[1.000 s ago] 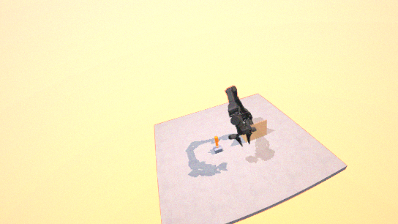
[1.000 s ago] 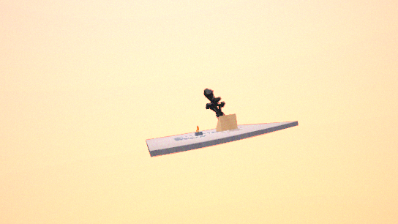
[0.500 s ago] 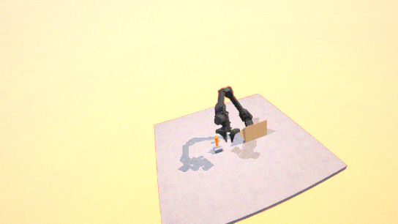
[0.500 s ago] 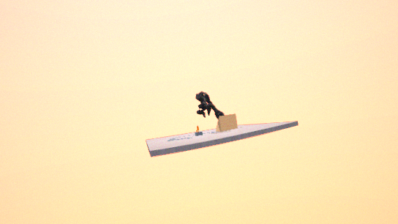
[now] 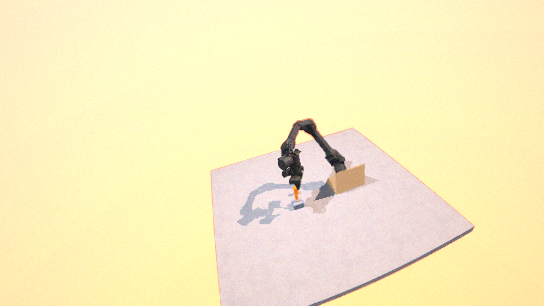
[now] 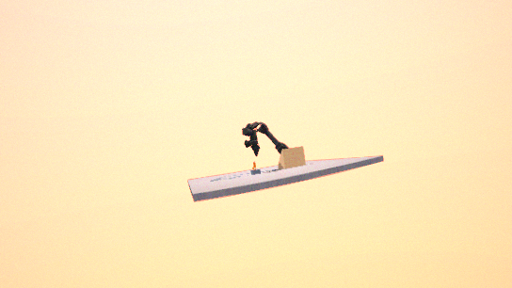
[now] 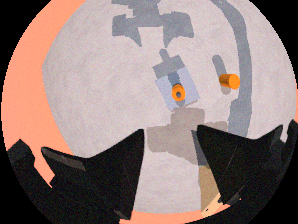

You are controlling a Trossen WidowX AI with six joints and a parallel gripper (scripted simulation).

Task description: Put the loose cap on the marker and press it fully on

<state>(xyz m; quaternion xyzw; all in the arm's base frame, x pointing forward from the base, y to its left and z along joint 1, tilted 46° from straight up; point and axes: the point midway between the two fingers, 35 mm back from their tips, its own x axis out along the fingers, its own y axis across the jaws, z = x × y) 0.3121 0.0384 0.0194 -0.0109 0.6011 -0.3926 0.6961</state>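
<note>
The orange cap lies 20 mm behind my gripper tip, 120 mm to the right of it and 120 mm below it. From my gripper tip the other things lie so: holder block 20 mm ahead, 20 mm to the right, 120 mm below.
</note>
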